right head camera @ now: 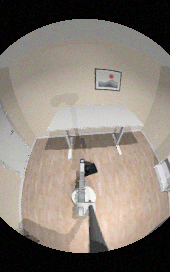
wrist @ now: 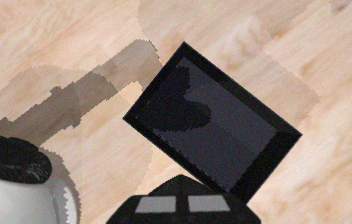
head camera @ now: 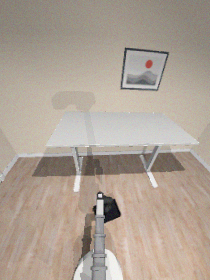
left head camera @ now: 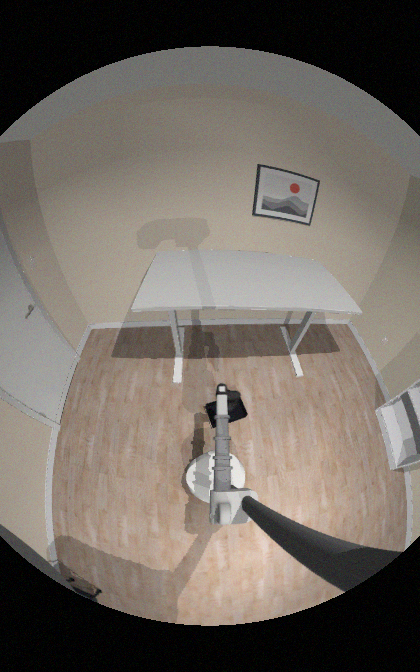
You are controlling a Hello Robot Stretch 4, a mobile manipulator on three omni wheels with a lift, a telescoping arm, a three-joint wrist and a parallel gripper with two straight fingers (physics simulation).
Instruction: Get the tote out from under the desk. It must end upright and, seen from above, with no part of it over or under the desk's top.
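Places are measured from the robot's base along level axes (x up, y ahead, z left), in centimetres.
Pixels of known places: gripper, fingertip midpoint: [wrist: 181, 189].
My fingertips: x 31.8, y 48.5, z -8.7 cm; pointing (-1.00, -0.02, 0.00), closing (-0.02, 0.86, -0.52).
Behind a point stands the place of what it marks.
The black tote [head camera: 114, 215] @[x -2.5, y 52.3, z -19.0 cm] [left head camera: 235, 416] [right head camera: 91, 169] @[x -2.5, y 56.7, z -15.3 cm] [wrist: 225, 120] @[x -2.5, y 60.0, z -10.5 cm] stands upright on the floor in front of the desk, open side up and turned at an angle. A strip of floor shows between it and the desk [head camera: 120, 130] @[x 92.2, y 106.8, z -21.0 cm] [left head camera: 260, 285] [right head camera: 95, 117] @[x 92.2, y 103.7, z -20.6 cm]; no part of it shows over or under the desk's top. My gripper [wrist: 181, 189] @[x 31.8, y 48.5, z -8.7 cm] is shut and empty. It points down above the floor, and its tips overlap the tote's edge at the bottom of the wrist view. The arm's end covers part of the tote in the head views.
The desk's left leg [head camera: 77, 167] @[x 16.1, y 113.8, z 37.4 cm] [left head camera: 176, 345] and right leg [head camera: 151, 165] [left head camera: 295, 350] reach the floor beyond the tote. My white round base [left head camera: 192, 475] is behind the tote, on the near side. A white shelf unit [left head camera: 387, 440] is at the right wall, and a door [left head camera: 25, 345] at the left.
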